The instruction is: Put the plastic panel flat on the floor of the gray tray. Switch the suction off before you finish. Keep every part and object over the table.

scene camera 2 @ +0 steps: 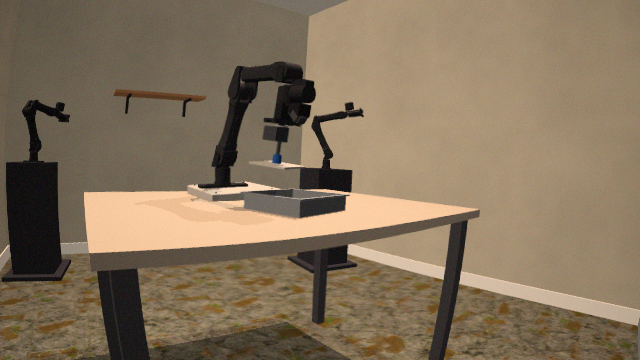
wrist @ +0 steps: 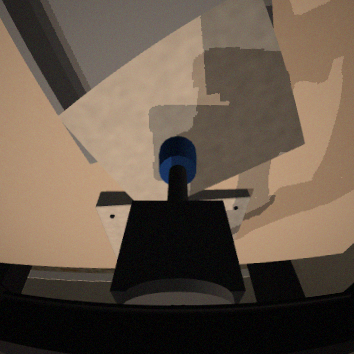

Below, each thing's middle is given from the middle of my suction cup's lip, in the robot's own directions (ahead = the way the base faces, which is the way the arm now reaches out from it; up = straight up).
Now: suction cup 20 mm short of the plastic panel (wrist: 220,81) and 10 mm above it. From my suction cup the other things lie so: gray tray (scene camera 2: 297,203) 60 mm ahead, 40 mm to the left, 120 mm below.
